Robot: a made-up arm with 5 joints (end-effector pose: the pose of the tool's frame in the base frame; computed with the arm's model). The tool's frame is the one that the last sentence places.
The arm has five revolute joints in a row. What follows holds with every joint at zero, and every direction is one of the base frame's. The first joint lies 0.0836 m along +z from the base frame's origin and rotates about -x. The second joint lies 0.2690 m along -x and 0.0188 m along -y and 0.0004 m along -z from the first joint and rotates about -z. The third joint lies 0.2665 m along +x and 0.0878 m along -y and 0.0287 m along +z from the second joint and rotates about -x. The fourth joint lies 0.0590 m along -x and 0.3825 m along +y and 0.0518 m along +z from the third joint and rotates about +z. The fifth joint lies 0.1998 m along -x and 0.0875 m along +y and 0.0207 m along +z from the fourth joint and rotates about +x. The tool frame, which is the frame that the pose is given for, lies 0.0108 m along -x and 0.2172 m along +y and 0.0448 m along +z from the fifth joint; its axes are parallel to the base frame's.
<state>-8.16 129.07 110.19 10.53 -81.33</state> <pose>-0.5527 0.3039 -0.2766 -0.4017 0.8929 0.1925 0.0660</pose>
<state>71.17 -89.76 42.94 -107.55 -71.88</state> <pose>-0.4809 -0.2515 -0.4687 -0.8546 -0.3609 -0.1461 0.3436</pose>
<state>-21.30 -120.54 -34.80 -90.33 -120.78</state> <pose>-0.7937 -0.1565 0.2955 -0.7545 -0.1415 0.3534 0.5346</pose>
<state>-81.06 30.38 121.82 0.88 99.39</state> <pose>-0.2993 0.4326 -0.0494 0.4735 0.2127 -0.1597 0.8397</pose>
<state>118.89 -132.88 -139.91 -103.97 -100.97</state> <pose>-0.1936 0.1906 -0.6191 0.1596 -0.8294 0.0442 0.5335</pose>
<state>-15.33 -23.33 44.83 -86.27 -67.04</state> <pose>-0.0003 0.4979 -0.2748 -0.5416 0.0833 -0.5684 0.6137</pose>
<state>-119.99 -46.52 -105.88 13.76 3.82</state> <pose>-0.0366 -0.3471 -0.5022 -0.8203 0.1379 -0.3510 0.4300</pose>
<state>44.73 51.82 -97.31 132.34 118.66</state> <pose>-0.3113 -0.2072 0.6547 0.2814 0.3141 0.8040 0.4192</pose>
